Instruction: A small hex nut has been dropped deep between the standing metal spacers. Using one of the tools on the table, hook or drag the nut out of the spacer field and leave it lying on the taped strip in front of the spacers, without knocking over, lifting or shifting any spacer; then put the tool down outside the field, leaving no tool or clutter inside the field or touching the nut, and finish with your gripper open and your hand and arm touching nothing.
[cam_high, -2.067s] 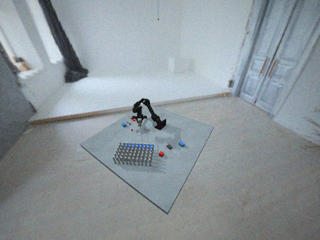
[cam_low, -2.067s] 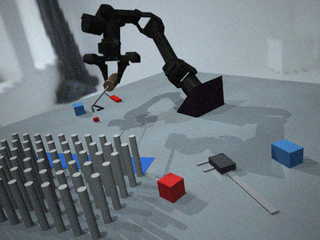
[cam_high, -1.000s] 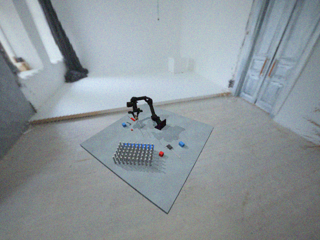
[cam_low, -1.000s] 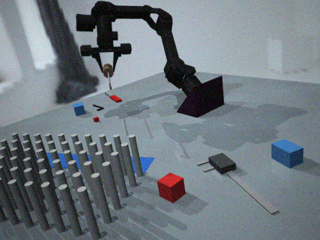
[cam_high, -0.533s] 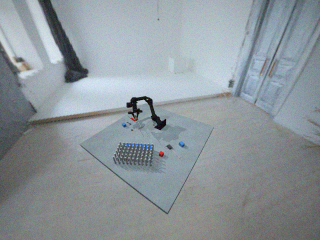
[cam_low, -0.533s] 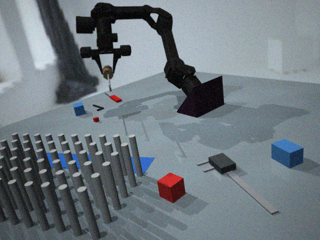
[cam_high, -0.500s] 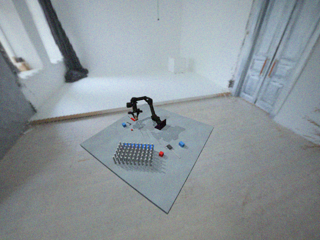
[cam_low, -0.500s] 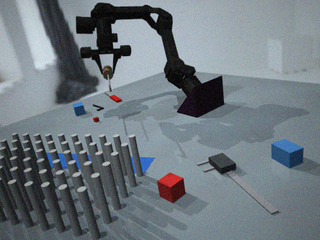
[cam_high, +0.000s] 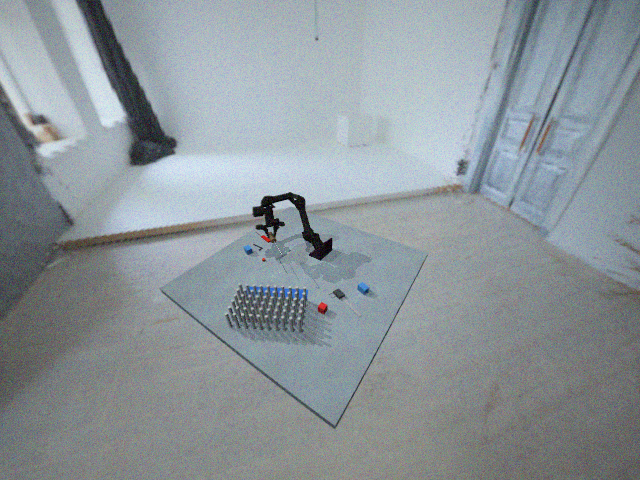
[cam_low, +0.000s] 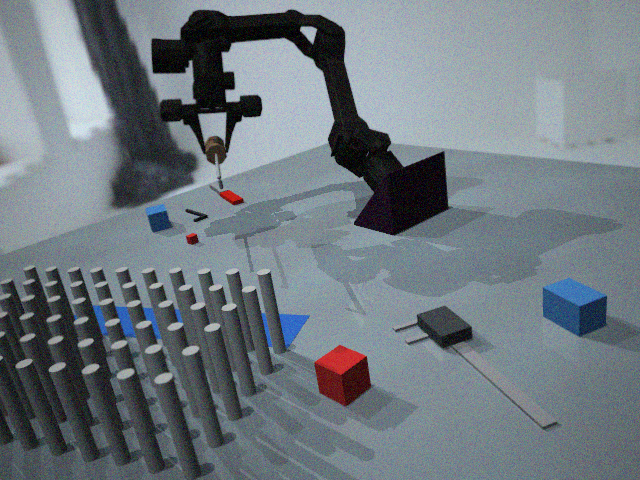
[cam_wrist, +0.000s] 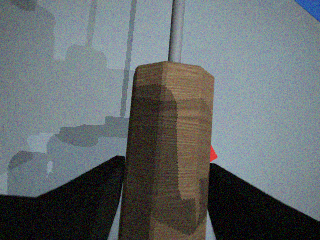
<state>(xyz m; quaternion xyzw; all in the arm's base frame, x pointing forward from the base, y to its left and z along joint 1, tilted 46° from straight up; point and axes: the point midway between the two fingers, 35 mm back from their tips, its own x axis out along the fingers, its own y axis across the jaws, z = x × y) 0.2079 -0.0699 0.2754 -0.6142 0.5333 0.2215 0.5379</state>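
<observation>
Right now my gripper tip is 16 cm above the small red cube, 8 cm short of it and 3 cm to the left of it. The rest, counted from my gripper tip: red-handled tool 27 cm to the right, 16 cm below, 11 cm behind; then L-shaped piece 17 cm to the right, 16 cm below; then blue taped strip 26 cm to the left, 23 cm ahead, 16 cm below.
</observation>
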